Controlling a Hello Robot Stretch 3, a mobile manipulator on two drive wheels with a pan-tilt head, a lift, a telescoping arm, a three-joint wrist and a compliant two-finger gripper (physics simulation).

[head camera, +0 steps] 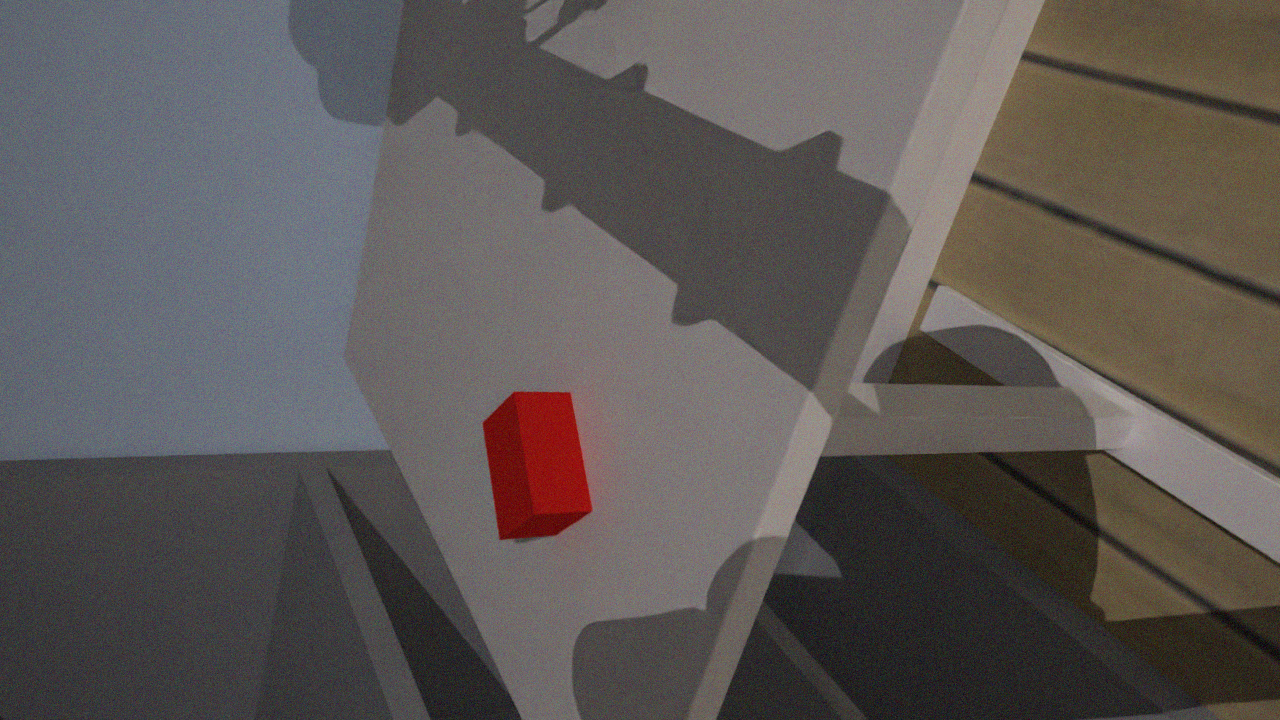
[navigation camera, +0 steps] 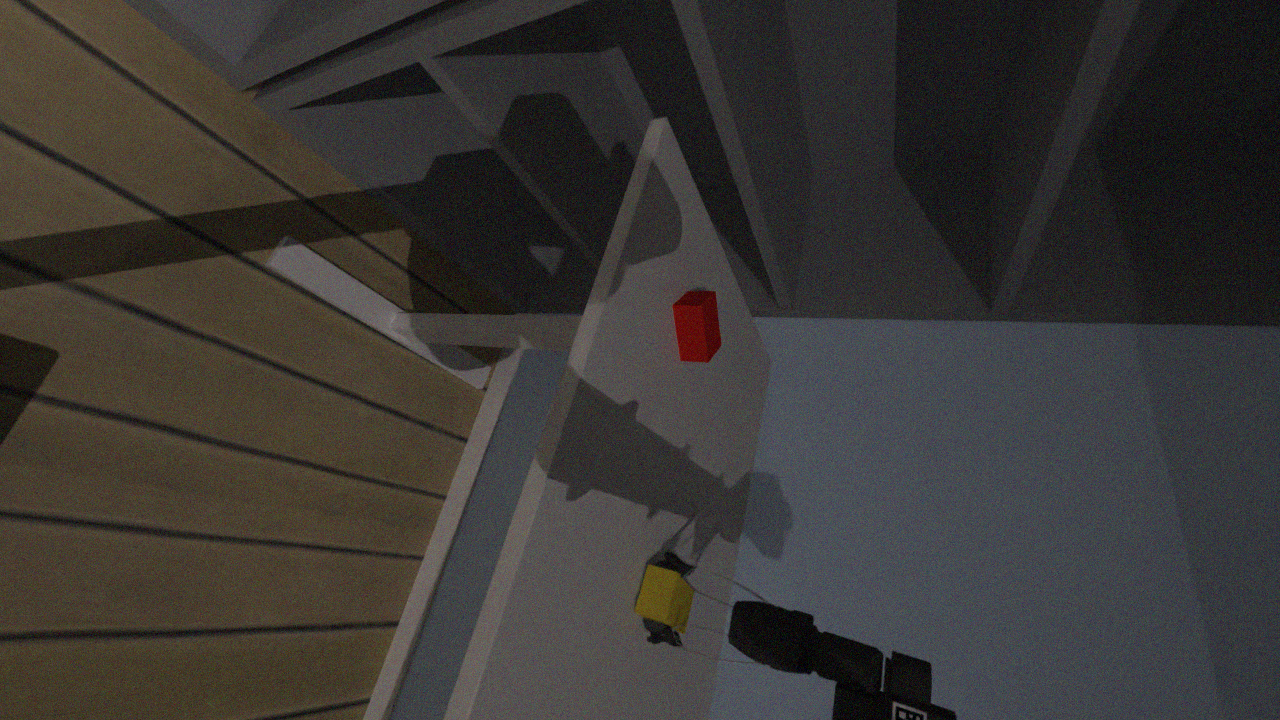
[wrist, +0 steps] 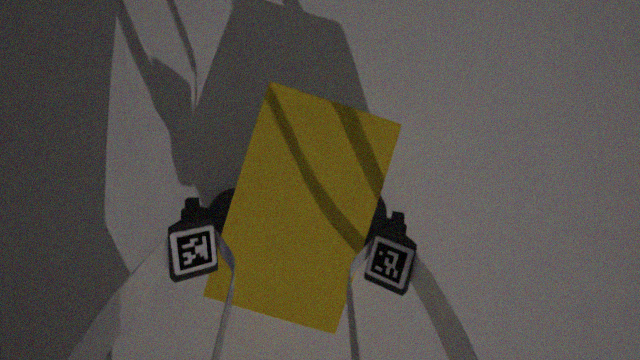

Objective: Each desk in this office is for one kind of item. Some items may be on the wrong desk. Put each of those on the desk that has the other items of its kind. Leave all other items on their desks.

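Places are measured from the robot's base along level axes (x right, y up, z back), in metres.
Pixels of known places: gripper, fingertip midpoint: (navigation camera: 650,593) (wrist: 297,211).
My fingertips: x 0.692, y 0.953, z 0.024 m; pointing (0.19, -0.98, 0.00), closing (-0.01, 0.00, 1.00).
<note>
Ahead of a thing's pixels: the offset from my fingertips to its top centre. "spot": to the spot under its first point. Level surfaces: height alone.
A yellow block @(dz +0.002, dx +0.007, dy +0.048 m) (navigation camera: 660,594) (wrist: 305,200) is on or just above the light grey desk @(dy -0.003 m) (head camera: 474,295) (navigation camera: 572,582) (wrist: 500,150). Its height over the top cannot be told. My gripper (navigation camera: 664,598) (wrist: 297,211) is shut on the yellow block, with one dark fingertip against each long side. In the wrist view the block is slightly tilted between the fingers. A red block @(dz -0.384, dx -0.083, dy +0.042 m) (head camera: 554,456) (navigation camera: 696,329) stands near the end of the same desk, apart from the gripper. The other desks cannot be made out.
The black wrist (navigation camera: 778,634) of my arm hangs over the desk's edge. Pale desk leg bars @(spot: dz -0.417, dx +0.054, dy -0.619 m) (head camera: 975,416) (navigation camera: 465,329) stand on the plank floor @(dy -0.953 m) (head camera: 1145,179) (navigation camera: 223,429). A dark grey panelled structure (navigation camera: 738,170) is beyond the desk's end. A blue-grey wall (head camera: 179,223) (navigation camera: 966,483) borders the desk.
</note>
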